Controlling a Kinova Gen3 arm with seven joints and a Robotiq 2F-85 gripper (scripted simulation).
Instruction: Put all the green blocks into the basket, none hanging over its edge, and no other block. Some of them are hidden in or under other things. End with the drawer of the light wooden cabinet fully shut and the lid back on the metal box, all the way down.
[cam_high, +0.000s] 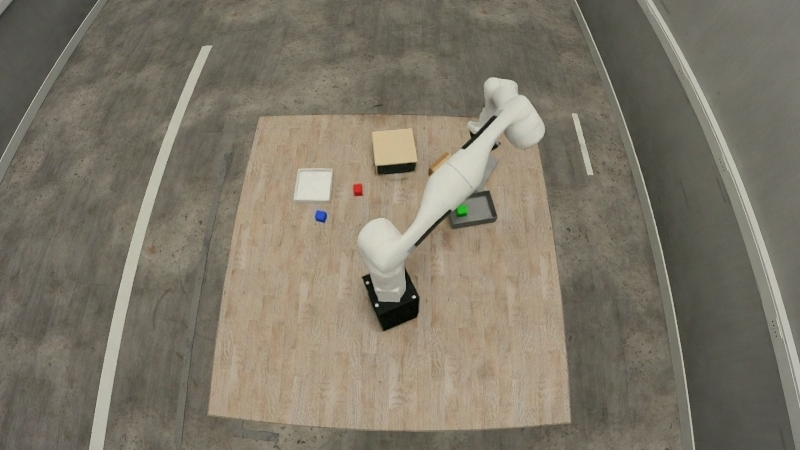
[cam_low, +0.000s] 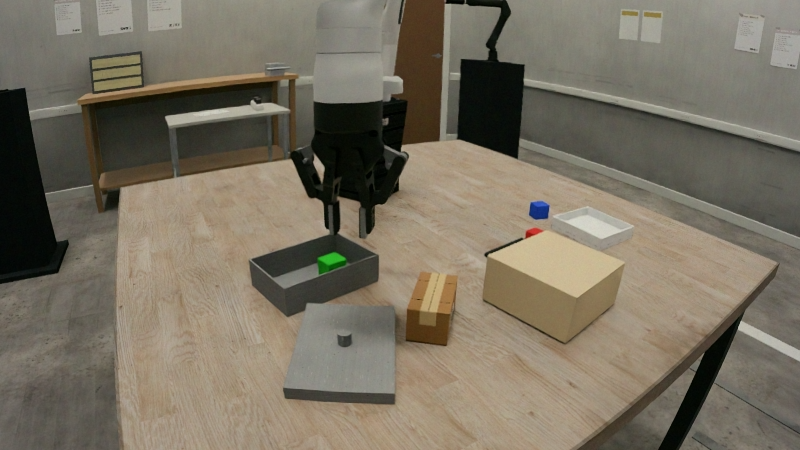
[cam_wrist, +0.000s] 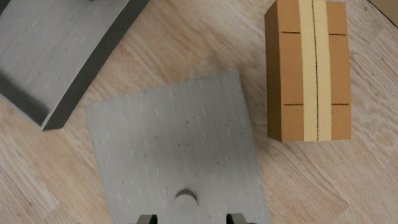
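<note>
Right now the grey metal box is 19 cm behind my hand, 16 cm below it and 1 cm to the left of it. From my hand the other things lie so: small cardboard box: 15 cm below, 13 cm to the left; then lid: 17 cm below, 2 cm to the right, 1 cm ahead; then drawer: 32 cm to the left, 15 cm below, 3 cm ahead.
</note>
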